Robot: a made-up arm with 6 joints. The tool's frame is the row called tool. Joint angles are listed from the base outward. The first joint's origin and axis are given. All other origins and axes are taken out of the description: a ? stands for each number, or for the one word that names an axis. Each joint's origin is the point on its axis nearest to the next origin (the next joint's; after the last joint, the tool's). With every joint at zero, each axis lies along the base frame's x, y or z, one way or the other. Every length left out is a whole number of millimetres.
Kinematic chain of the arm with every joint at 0, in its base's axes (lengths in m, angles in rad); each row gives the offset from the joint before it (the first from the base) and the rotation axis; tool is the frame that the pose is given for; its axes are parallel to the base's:
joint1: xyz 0 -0.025 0.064 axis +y
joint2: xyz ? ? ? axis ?
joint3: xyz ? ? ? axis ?
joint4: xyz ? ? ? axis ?
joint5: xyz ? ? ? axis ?
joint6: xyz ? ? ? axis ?
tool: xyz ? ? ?
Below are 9 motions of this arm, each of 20 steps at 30 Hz.
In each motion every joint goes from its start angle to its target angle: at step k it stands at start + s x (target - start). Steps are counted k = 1, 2, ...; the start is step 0. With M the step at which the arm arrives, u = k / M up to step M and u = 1 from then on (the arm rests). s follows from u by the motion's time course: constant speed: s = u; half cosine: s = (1 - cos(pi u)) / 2; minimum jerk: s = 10 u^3 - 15 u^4 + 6 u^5.
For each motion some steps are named. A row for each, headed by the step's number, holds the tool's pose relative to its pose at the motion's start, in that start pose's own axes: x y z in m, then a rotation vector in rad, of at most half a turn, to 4 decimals.
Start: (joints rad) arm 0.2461 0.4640 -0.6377 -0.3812 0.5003 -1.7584
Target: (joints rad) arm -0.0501 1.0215 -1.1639 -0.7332 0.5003 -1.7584
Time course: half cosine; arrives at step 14
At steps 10, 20:
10: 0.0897 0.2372 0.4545 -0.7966 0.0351 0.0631
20: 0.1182 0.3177 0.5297 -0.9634 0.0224 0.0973

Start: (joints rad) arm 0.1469 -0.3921 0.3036 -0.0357 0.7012 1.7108
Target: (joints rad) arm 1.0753 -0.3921 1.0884 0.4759 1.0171 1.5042
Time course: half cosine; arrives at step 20
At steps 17, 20:
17: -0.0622 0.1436 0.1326 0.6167 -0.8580 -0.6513
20: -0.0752 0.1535 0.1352 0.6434 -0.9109 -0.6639

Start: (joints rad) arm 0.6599 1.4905 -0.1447 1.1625 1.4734 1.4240
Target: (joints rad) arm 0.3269 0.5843 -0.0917 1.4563 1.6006 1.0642
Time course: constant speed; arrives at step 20
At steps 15, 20:
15: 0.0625 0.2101 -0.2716 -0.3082 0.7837 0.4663
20: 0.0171 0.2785 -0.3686 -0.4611 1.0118 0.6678

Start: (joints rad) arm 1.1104 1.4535 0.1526 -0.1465 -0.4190 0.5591
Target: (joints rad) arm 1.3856 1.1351 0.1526 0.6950 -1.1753 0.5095
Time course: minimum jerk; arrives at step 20
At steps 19, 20:
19: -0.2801 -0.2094 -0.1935 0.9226 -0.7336 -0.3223
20: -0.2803 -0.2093 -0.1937 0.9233 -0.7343 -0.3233

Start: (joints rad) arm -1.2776 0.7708 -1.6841 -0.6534 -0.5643 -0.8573
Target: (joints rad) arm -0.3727 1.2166 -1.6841 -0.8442 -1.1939 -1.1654
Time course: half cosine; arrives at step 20
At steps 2, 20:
2: -0.0119 -0.0198 -0.0010 0.0124 -0.0179 -0.0080
20: -0.5208 -0.5756 -0.4438 0.5811 -0.6365 -0.5801

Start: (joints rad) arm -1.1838 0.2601 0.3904 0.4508 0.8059 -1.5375
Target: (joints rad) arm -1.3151 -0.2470 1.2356 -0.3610 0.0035 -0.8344
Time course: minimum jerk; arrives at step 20
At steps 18, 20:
18: -0.2311 -0.0764 -0.2043 0.6882 0.6494 -0.8159
20: -0.2307 -0.0763 -0.2051 0.6899 0.6534 -0.8194

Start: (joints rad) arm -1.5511 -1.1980 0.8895 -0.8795 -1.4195 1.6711
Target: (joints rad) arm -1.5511 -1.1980 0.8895 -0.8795 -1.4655 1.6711
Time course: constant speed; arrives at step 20
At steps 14, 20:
14: -0.0063 -0.0009 0.0001 0.0000 0.0032 0.0320
20: -0.0089 -0.0013 0.0001 0.0000 0.0046 0.0458

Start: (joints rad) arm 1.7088 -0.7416 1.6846 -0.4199 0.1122 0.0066
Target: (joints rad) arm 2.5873 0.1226 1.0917 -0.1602 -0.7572 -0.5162
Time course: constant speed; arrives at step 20
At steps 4, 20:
4: -0.2249 0.0198 0.0550 -0.1803 -0.3410 -0.0768
20: -0.7837 0.2425 -0.1469 -1.1573 -1.5908 -0.0785

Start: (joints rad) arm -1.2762 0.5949 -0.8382 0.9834 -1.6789 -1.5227
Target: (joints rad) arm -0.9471 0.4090 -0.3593 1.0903 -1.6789 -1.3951
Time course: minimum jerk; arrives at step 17
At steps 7, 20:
7: 0.0542 0.0289 0.0917 -0.0487 0.1318 -0.0819
20: 0.1971 0.1231 0.2526 -0.1963 0.3632 -0.2451

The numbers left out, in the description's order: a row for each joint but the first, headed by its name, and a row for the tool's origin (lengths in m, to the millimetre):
joint2: xyz -0.605 0 0.034, axis -x
joint3: xyz 0 -0.023 0.026, axis -z
joint4: xyz 0.181 0.334 0, axis +x
joint5: xyz 0 -0.154 -0.095, axis +y
joint6: xyz -0.025 0 0.31, axis +x
tool: xyz 0 -0.107 0.089

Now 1 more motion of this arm.
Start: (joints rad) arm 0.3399 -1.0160 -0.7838 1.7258 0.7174 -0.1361
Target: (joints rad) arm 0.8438 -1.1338 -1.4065 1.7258 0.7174 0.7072
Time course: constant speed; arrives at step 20
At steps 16, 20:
16: 0.2586 0.1157 -0.1560 0.8628 0.1628 0.0818
20: 0.3160 0.1648 -0.1740 1.0612 0.2167 0.0976

